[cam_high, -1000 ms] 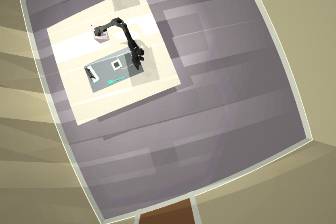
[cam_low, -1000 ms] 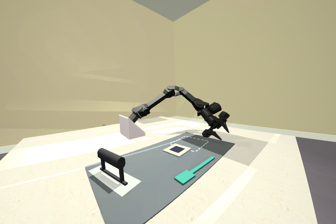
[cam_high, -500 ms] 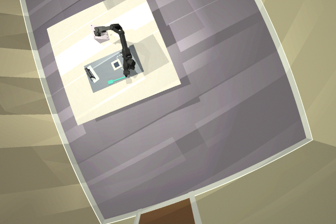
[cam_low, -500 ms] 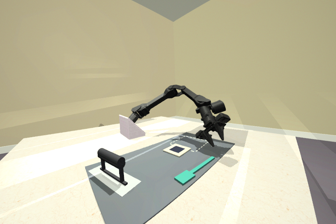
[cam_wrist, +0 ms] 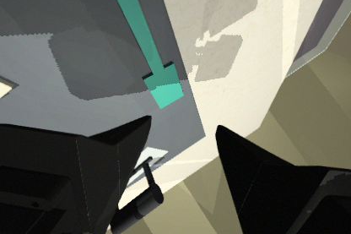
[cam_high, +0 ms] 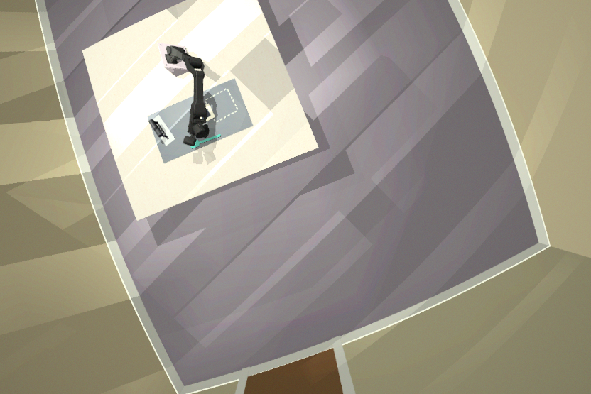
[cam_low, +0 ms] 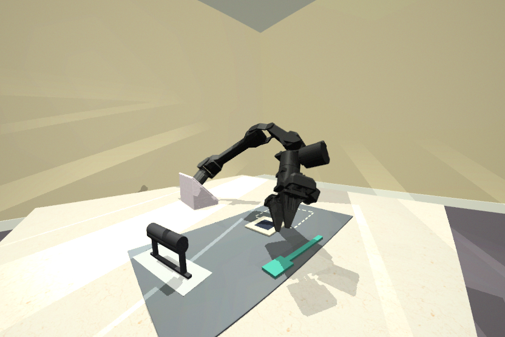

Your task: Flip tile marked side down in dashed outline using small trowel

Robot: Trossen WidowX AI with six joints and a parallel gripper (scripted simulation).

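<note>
My gripper tip is now 10 mm short of the teal trowel, 30 mm to the right of it and 70 mm above it. The rest, counted from my gripper tip: dark mat: 130 mm behind, 50 mm to the left, 100 mm below; tile: 150 mm behind, 110 mm to the left, 70 mm below.
</note>
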